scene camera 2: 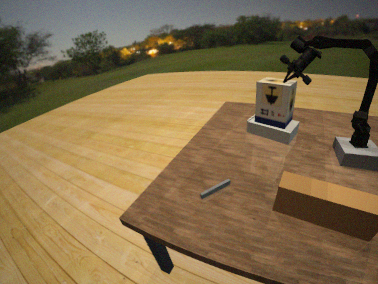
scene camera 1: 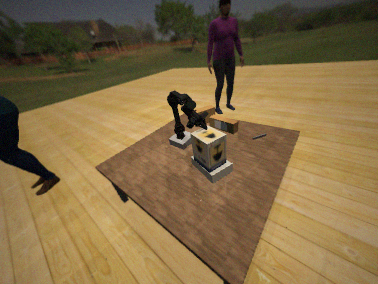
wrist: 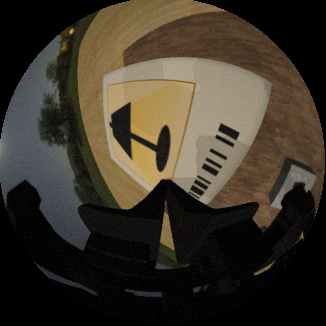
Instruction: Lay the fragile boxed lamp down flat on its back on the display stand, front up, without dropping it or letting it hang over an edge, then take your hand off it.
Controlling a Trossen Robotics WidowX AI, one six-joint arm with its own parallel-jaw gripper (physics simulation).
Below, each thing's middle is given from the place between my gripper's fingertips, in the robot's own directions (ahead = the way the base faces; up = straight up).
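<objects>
The display stand (scene camera 2: 285, 136) is in sight, 260 mm below my hand, 30 mm to the right of it and 30 mm ahead of it.
</objects>
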